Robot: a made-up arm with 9 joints. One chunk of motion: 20 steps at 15 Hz.
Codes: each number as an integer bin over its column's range. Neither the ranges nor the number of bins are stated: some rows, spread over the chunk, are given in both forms.
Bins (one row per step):
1: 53 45 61 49 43 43 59 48 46
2: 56 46 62 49 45 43 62 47 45
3: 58 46 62 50 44 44 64 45 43
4: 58 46 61 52 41 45 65 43 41
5: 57 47 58 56 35 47 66 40 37
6: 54 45 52 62 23 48 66 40 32
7: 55 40 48 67 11 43 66 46 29
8: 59 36 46 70 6 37 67 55 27
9: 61 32 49 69 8 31 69 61 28
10: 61 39 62 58 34 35 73 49 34
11: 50 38 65 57 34 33 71 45 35
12: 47 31 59 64 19 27 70 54 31
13: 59 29 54 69 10 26 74 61 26
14: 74 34 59 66 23 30 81 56 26
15: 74 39 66 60 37 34 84 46 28
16: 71 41 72 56 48 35 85 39 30
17: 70 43 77 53 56 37 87 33 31
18: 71 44 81 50 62 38 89 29 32
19: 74 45 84 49 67 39 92 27 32
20: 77 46 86 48 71 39 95 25 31
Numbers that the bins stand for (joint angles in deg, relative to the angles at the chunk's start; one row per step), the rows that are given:
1: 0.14 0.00 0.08 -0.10 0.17 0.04 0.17 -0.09 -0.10
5: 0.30 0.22 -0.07 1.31 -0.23 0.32 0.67 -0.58 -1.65
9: 0.46 -1.44 -0.53 3.94 -1.60 -0.81 0.88 0.70 -3.19
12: -0.10 -1.56 -0.02 2.93 -1.04 -1.09 0.95 0.27 -2.68
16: 0.87 -0.44 0.64 1.31 0.42 -0.53 2.01 -0.64 -2.85
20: 1.11 0.11 1.34 -0.30 1.59 -0.24 2.72 -1.48 -2.68
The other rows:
2: 0.26 0.11 0.13 -0.10 0.27 0.04 0.38 -0.15 -0.27
3: 0.34 0.11 0.13 0.10 0.22 0.11 0.53 -0.27 -0.62
4: 0.34 0.11 0.08 0.51 0.07 0.18 0.60 -0.39 -0.96
6: 0.18 0.00 -0.37 2.53 -0.84 0.39 0.67 -0.58 -2.51
7: 0.22 -0.56 -0.58 3.54 -1.44 0.04 0.67 -0.21 -3.02
8: 0.38 -1.00 -0.68 4.14 -1.70 -0.38 0.74 0.33 -3.36
10: 0.46 -0.67 0.13 1.72 -0.28 -0.53 1.16 -0.03 -2.16
11: 0.02 -0.78 0.28 1.52 -0.28 -0.67 1.02 -0.27 -1.99
13: 0.38 -1.78 -0.27 3.94 -1.49 -1.16 1.23 0.70 -3.54
14: 0.99 -1.22 -0.02 3.33 -0.84 -0.88 1.73 0.39 -3.54
15: 0.99 -0.67 0.33 2.12 -0.13 -0.60 1.94 -0.21 -3.19
17: 0.83 -0.22 0.89 0.71 0.83 -0.38 2.15 -1.00 -2.68
18: 0.87 -0.11 1.09 0.10 1.13 -0.31 2.29 -1.24 -2.51
19: 0.99 0.00 1.24 -0.10 1.38 -0.24 2.51 -1.36 -2.51

